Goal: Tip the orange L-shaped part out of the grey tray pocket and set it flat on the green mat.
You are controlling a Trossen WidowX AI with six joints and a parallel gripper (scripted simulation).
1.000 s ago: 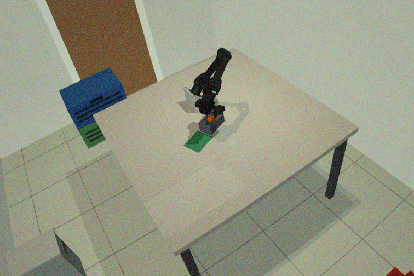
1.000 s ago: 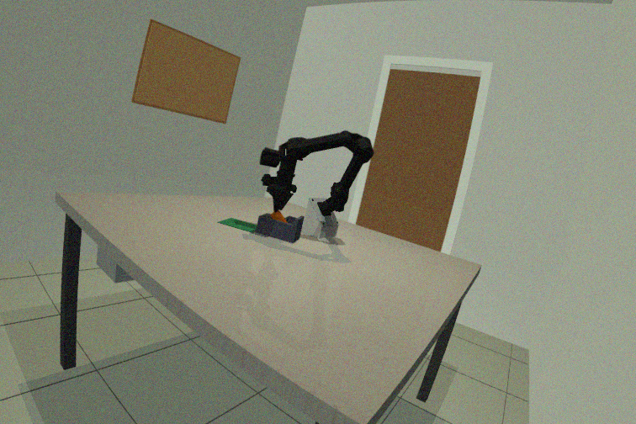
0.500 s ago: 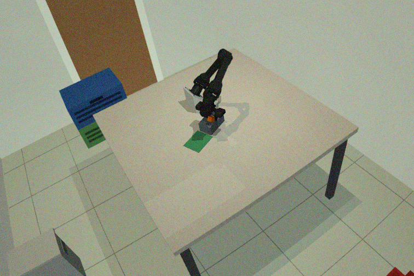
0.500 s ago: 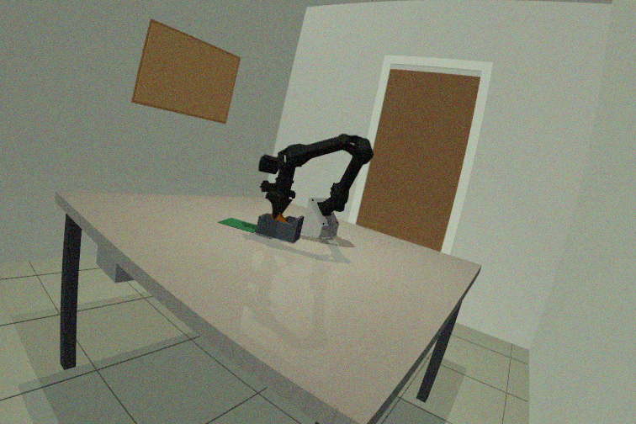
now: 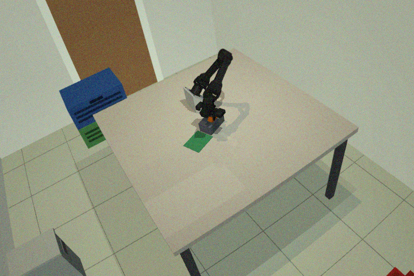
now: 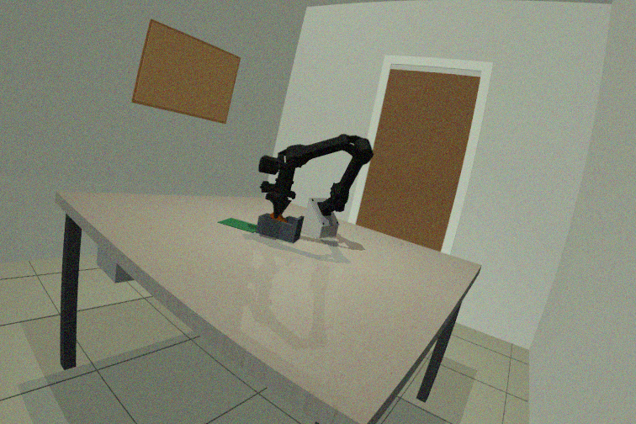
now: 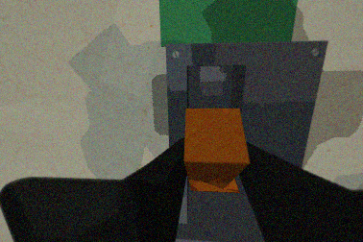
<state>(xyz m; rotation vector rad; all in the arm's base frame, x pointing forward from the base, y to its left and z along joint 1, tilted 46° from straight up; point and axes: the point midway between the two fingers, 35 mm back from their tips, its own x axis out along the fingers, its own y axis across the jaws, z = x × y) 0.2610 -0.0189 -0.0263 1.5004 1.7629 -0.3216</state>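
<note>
Right now the orange L-shaped part is 30 mm behind my gripper tip, 30 mm to the left of it and 30 mm below it. From my gripper tip the other things lie so: green mat 40 mm ahead, 140 mm to the right, 80 mm below.
</note>
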